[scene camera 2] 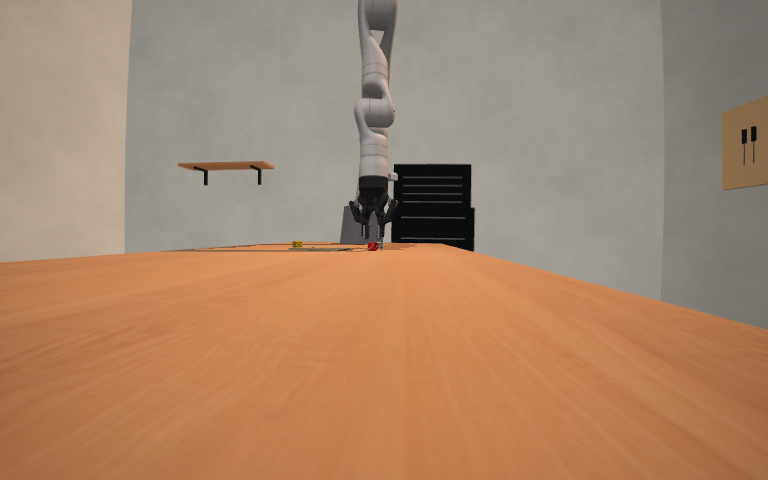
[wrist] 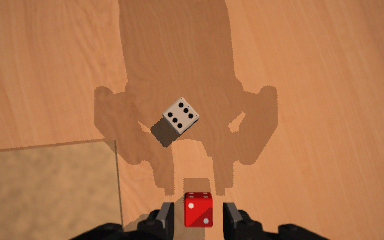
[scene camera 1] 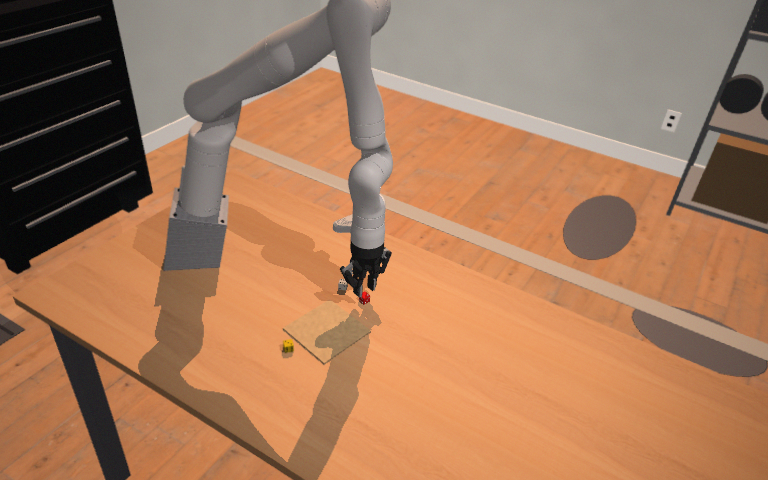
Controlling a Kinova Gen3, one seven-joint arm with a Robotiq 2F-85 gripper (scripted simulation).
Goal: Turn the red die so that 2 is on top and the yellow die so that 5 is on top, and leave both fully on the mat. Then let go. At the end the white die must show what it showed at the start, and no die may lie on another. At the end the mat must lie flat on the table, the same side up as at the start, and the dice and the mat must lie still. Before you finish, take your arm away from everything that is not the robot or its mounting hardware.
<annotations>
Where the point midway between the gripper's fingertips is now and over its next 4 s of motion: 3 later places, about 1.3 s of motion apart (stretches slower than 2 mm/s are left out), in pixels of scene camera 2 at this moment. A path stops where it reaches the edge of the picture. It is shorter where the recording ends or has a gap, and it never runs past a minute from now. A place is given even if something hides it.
My gripper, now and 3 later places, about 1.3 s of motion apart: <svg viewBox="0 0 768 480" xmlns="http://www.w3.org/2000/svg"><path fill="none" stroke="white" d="M372 239L372 249L373 211L330 211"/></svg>
</annotations>
